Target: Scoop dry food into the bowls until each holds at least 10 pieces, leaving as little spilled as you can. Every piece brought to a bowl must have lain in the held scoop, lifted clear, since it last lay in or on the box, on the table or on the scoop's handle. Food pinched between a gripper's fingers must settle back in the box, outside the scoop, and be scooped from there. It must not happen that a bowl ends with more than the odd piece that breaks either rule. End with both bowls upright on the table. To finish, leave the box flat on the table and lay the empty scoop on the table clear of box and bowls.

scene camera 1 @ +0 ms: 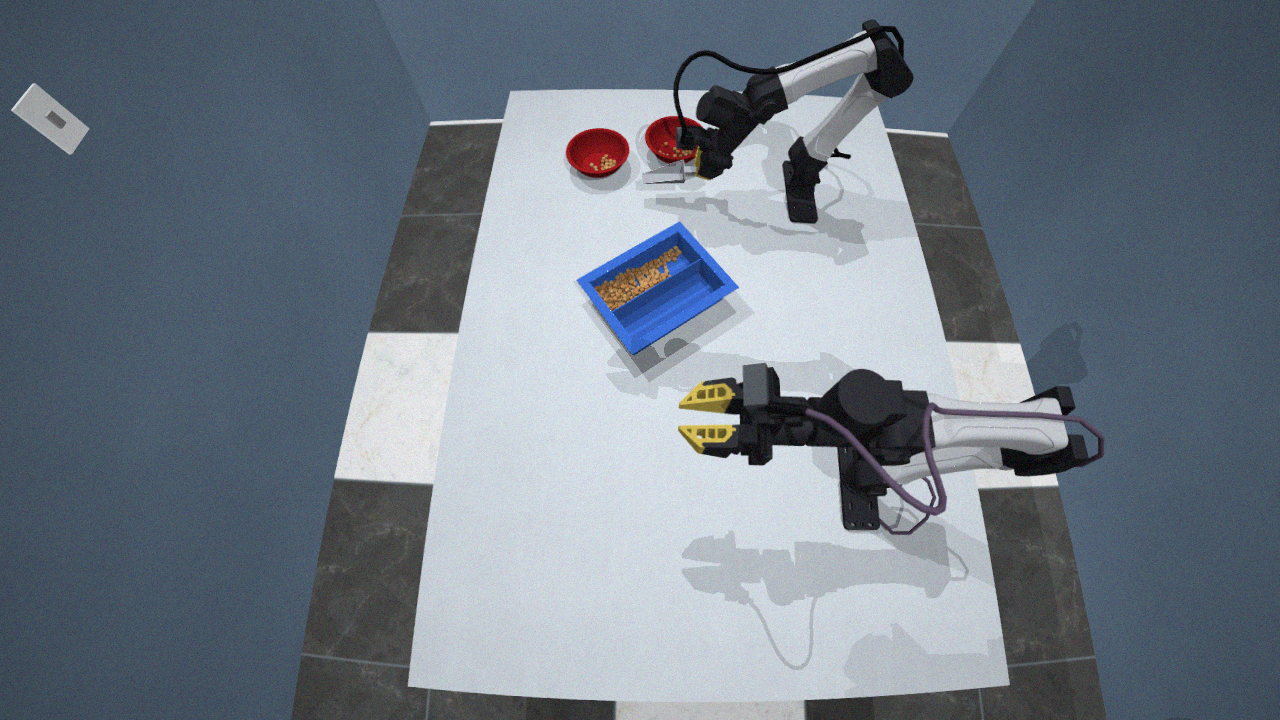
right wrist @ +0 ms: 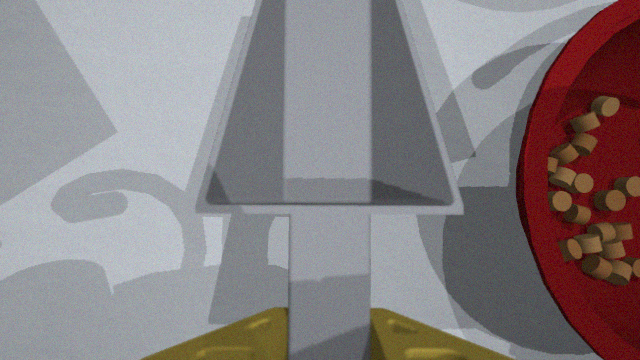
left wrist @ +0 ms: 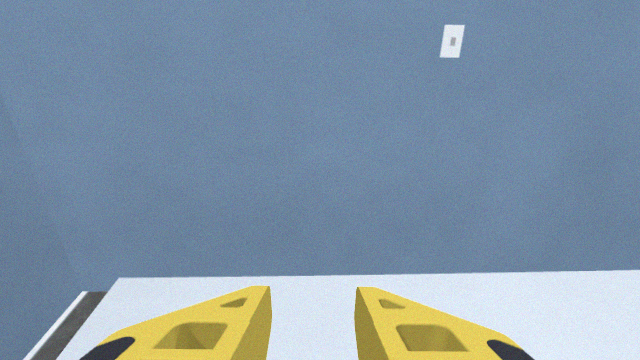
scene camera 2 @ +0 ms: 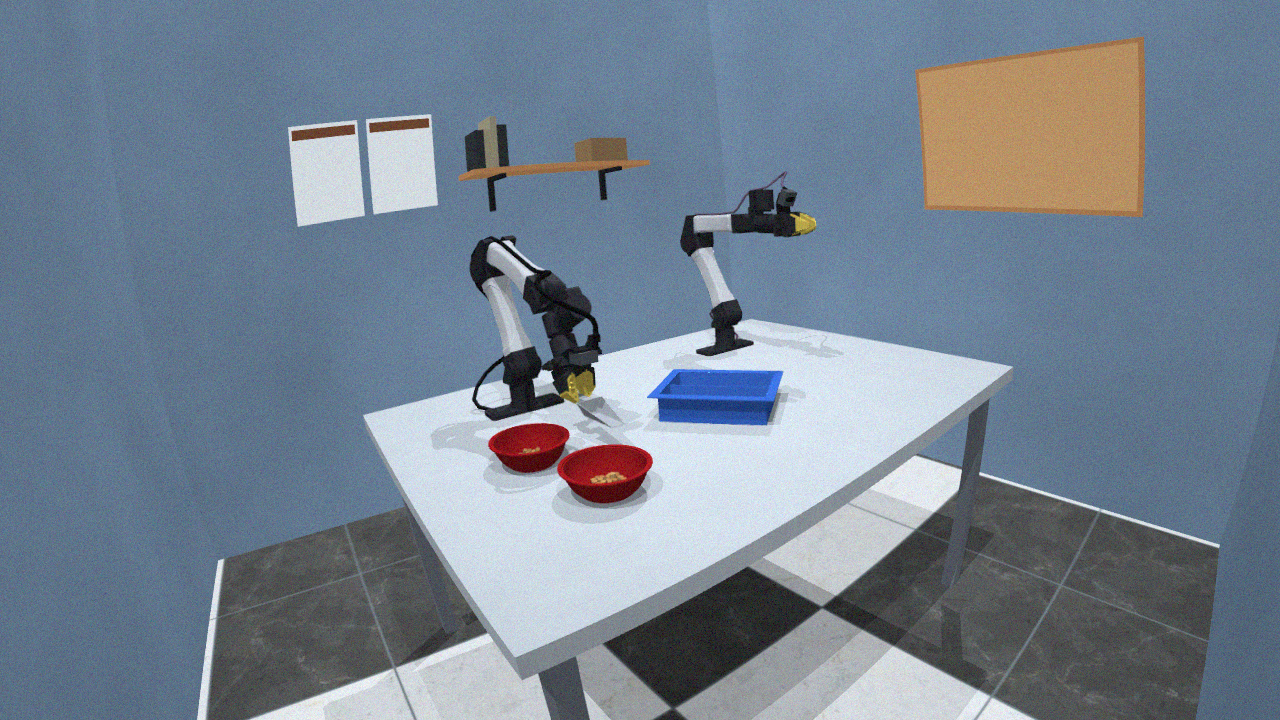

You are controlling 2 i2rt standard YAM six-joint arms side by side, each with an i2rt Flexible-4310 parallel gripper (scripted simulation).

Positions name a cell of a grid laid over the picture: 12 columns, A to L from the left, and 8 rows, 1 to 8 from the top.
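The left gripper appears in scene camera 1 (G5), in scene camera 2 (H3) and in the left wrist view (F7), while in the right wrist view it is out of frame. As for the right gripper, it can be seen in scene camera 1 (G2), in scene camera 2 (F5) and in the right wrist view (G8); in the left wrist view it is out of frame. A blue box is visible in scene camera 1 (G4) and scene camera 2 (G5). In the left wrist view the box is out of frame, and in the right wrist view it is out of frame too.
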